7 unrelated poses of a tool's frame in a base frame.
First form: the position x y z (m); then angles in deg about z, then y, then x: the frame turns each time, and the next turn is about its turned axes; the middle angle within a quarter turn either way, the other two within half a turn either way.
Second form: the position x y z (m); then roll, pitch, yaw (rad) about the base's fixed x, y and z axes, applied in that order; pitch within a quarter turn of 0, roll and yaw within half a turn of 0. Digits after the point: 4 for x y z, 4 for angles.
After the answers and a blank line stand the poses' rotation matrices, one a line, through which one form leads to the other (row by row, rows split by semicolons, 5 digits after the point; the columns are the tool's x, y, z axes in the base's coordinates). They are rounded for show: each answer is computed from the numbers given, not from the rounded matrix.
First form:
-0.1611 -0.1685 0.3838 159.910 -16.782 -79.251
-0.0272 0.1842 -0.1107 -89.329 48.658 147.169
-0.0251 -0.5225 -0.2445 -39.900 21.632 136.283
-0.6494 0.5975 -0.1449 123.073 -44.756 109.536
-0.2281 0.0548 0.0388 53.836 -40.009 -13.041
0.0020 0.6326 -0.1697 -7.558 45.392 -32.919
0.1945 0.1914 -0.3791 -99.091 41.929 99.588
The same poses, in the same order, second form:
-0.1611 -0.1685 0.3838 -1.3832 -0.2929 2.7910
-0.0272 0.1842 -0.1107 2.5686 0.8492 -1.5591
-0.0251 -0.5225 -0.2445 2.3786 0.3775 -0.6964
-0.6494 0.5975 -0.1449 1.9118 -0.7811 2.1480
-0.2281 0.0548 0.0388 -0.2276 -0.6983 0.9396
0.0020 0.6326 -0.1697 -0.5745 0.7922 -0.1319
0.1945 0.1914 -0.3791 1.7381 0.7318 -1.7295

-0.89916 -0.33047 -0.28689; 0.32887 -0.07772 -0.94117; 0.28873 -0.94061 0.17856
0.00774 -0.83545 -0.54951; -0.66051 -0.41686 0.62447; -0.75078 0.35813 -0.55504
0.71313 -0.26817 -0.64771; -0.59627 -0.71790 -0.35928; -0.36864 0.64242 -0.67186
-0.38751 0.64233 0.66125; 0.59506 -0.37356 0.71159; 0.70409 0.66923 -0.23746
0.45198 -0.70090 -0.55177; 0.61837 0.69200 -0.37250; 0.64291 -0.17283 0.74619
0.69615 -0.27313 0.66391; -0.09237 0.88304 0.46013; -0.71193 -0.38164 0.58950
-0.11755 -0.26857 -0.95606; -0.73463 -0.62428 0.26570; -0.66821 0.73358 -0.12392

